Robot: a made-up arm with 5 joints. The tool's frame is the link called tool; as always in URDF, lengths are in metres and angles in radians. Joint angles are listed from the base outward. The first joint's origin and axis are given. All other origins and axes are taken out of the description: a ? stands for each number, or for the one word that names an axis. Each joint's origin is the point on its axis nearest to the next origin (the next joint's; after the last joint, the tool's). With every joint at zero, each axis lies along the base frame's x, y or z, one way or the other. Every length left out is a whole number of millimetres.
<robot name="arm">
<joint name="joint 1" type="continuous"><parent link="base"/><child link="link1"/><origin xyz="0 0 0.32"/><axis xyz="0 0 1"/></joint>
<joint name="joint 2" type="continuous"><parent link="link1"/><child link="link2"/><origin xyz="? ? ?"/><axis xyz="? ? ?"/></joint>
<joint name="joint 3" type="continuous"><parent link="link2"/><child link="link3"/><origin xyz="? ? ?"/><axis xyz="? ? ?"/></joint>
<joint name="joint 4" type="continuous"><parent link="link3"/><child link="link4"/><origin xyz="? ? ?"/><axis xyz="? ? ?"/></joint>
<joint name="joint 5" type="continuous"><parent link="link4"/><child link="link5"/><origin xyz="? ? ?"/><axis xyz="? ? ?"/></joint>
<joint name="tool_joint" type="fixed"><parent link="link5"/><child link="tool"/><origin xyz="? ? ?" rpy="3.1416 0 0"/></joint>
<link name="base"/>
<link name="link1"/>
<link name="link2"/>
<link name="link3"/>
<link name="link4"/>
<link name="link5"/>
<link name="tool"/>
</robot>
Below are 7 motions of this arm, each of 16 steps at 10 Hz.
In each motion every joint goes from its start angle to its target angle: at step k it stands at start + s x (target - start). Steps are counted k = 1, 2, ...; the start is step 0. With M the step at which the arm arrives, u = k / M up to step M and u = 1 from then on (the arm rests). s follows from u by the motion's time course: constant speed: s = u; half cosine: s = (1 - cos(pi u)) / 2; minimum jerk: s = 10 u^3 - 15 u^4 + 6 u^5.
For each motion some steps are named. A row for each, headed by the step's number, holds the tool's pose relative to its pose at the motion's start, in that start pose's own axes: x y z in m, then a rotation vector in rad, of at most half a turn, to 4 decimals.
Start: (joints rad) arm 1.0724 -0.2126 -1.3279 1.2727 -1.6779
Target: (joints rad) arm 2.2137 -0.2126 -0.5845 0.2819 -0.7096
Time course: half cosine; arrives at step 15
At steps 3, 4, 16:
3: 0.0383 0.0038 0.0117 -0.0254 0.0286 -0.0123
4: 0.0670 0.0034 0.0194 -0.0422 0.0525 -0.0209
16: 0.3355 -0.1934 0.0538 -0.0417 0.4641 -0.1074

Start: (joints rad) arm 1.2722 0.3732 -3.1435 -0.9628 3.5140
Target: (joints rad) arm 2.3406 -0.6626 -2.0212 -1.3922 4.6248
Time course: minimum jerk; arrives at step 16
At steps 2, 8, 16:
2: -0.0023 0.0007 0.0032 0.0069 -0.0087 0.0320
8: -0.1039 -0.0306 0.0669 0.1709 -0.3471 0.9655
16: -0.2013 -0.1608 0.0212 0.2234 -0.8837 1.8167

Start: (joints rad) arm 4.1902 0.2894 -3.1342 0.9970 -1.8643
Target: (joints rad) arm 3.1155 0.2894 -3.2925 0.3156 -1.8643
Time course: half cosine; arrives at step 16
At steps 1, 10, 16:
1: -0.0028 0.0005 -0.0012 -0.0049 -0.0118 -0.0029
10: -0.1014 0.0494 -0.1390 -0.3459 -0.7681 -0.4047
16: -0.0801 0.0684 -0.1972 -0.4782 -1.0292 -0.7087

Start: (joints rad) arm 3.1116 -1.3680 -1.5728 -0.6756 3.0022
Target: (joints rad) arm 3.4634 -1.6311 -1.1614 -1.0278 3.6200
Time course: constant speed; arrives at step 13
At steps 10, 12, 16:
10: -0.0077 -0.1132 -0.0765 0.1287 -0.1723 0.7039
12: -0.0052 -0.1341 -0.0949 0.1502 -0.2157 0.8411
16: -0.0035 -0.1441 -0.1044 0.1603 -0.2387 0.9091

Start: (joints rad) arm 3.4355 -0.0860 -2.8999 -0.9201 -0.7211
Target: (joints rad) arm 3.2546 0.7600 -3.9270 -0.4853 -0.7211
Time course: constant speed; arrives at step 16
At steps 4, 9, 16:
4: -0.0213 -0.0261 -0.0330 0.0646 -0.0277 -0.0336
9: -0.0408 -0.0452 -0.0832 0.1430 -0.0641 -0.0783
16: -0.0504 -0.0464 -0.1616 0.2481 -0.1187 -0.1458

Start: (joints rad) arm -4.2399 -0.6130 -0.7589 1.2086 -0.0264
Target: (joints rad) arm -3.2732 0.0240 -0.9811 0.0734 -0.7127
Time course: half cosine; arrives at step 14
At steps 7, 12, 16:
7: 0.0807 -0.1611 -0.0216 0.0926 0.3853 -0.7963
12: 0.0380 -0.3397 -0.0467 0.2197 0.8019 -1.4349
16: 0.0260 -0.3577 -0.0496 0.2366 0.8535 -1.4975

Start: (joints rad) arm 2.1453 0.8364 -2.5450 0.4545 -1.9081
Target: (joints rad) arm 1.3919 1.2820 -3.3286 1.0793 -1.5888
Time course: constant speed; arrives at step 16
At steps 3, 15, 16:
3: -0.0755 -0.0419 0.0074 0.0915 -0.1106 0.1074
15: -0.3302 -0.2530 -0.0971 0.3762 -0.5849 0.5961
16: -0.3449 -0.2720 -0.1143 0.3936 -0.6266 0.6404

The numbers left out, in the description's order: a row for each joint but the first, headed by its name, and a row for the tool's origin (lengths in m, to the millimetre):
joint 2: xyz 0 0 0, axis 0 1 0
joint 3: xyz 0.049 0 0.258, axis 0 1 0
joint 4: xyz 0.047 0 -0.207, axis 0 1 0
joint 5: xyz 0.113 0 -0.145, axis 0 0 -1
tool: xyz 0 0 0

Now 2 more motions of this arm.
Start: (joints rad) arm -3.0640 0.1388 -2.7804 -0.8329 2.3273
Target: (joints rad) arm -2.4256 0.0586 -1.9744 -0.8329 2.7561
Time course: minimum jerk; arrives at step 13
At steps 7, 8, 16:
7: 0.0487 0.1074 -0.0211 -0.2286 0.3489 0.6064
8: 0.0466 0.1360 -0.0322 -0.2880 0.4265 0.7534
16: 0.0232 0.1931 -0.0614 -0.4247 0.5852 1.0623

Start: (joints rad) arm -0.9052 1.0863 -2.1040 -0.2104 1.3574
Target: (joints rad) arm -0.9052 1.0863 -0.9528 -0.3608 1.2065
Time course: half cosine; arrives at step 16
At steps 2, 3, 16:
2: -0.0032 0.0146 0.0041 -0.0372 -0.0082 -0.0057
3: -0.0070 0.0324 0.0083 -0.0823 -0.0184 -0.0127
16: -0.0783 0.3612 -0.0949 -0.9602 -0.2853 -0.1381

